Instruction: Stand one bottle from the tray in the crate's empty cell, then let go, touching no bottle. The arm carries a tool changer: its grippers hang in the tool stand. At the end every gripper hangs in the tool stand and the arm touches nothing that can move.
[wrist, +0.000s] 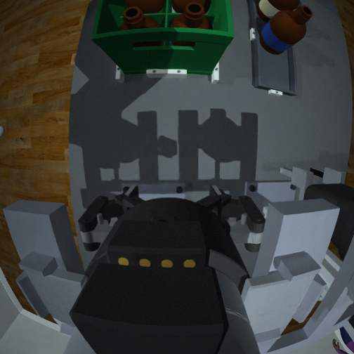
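Observation:
The green crate (122, 52) is at the top of the wrist view, with several brown bottles in it; two necks (133, 16) (194, 10) show at its near side. Its far part is cut off, and no empty cell can be made out. A dark grey tray (274, 72) is at the upper right. A brown bottle with a blue label (284, 34) is at the tray, and a bottle with a cream label (272, 8) is behind it. My black adaptive gripper (172, 235) is open, its fingers wide apart, between the pale uprights of the tool stand (302, 230), far from crate and tray.
A second dark tool (332, 212) hangs at the right of the stand, partly cut off. White brackets (166, 72) sit along the crate's foot. The grey table (200, 92) carries shadows of the stand and arm; wooden floor (37, 100) shows at left.

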